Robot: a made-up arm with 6 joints. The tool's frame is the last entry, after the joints.
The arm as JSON. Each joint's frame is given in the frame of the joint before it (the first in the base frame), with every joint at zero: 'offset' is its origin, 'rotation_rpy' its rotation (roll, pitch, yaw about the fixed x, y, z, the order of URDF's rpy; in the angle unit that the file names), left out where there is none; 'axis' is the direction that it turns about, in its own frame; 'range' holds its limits. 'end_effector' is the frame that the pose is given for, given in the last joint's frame.
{
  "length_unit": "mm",
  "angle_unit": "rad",
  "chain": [
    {
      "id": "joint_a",
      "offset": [
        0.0,
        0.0,
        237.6
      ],
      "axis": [
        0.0,
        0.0,
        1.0
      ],
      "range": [
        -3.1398,
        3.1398
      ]
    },
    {
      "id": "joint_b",
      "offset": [
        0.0,
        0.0,
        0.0
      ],
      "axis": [
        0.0,
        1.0,
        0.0
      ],
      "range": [
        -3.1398,
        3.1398
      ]
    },
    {
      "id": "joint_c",
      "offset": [
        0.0,
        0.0,
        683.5
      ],
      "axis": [
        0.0,
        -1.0,
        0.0
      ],
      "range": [
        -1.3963,
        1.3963
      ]
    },
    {
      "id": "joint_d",
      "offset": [
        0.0,
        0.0,
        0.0
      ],
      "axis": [
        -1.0,
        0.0,
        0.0
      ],
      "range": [
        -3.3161,
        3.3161
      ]
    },
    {
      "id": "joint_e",
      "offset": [
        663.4,
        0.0,
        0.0
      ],
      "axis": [
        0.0,
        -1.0,
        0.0
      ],
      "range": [
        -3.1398,
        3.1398
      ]
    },
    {
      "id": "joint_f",
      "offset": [
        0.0,
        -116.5,
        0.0
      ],
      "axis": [
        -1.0,
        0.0,
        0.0
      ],
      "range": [
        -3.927,
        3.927
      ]
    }
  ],
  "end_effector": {
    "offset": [
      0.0,
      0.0,
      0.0
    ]
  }
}
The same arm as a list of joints. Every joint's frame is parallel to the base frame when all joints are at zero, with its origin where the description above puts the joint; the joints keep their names.
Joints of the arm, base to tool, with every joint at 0 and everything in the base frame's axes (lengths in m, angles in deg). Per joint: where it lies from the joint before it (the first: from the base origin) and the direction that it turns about. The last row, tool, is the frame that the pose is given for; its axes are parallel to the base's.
joint_a: origin 0 0 0.2376 axis 0 0 1
joint_b: origin 0 0 0 axis 0 1 0
joint_c: origin 0 0 0.6835 axis 0 -1 0
joint_d: origin 0 0 0 axis -1 0 0
joint_e: origin 0.6634 0 0 axis 0 -1 0
joint_f: origin 0 -0.1165 0 axis -1 0 0
tool: origin 0 0 0
Joint limits (deg, base to tool): -179.9..179.9 -179.9..179.9 -80..80 -190..190 -179.9..179.9 -225..225

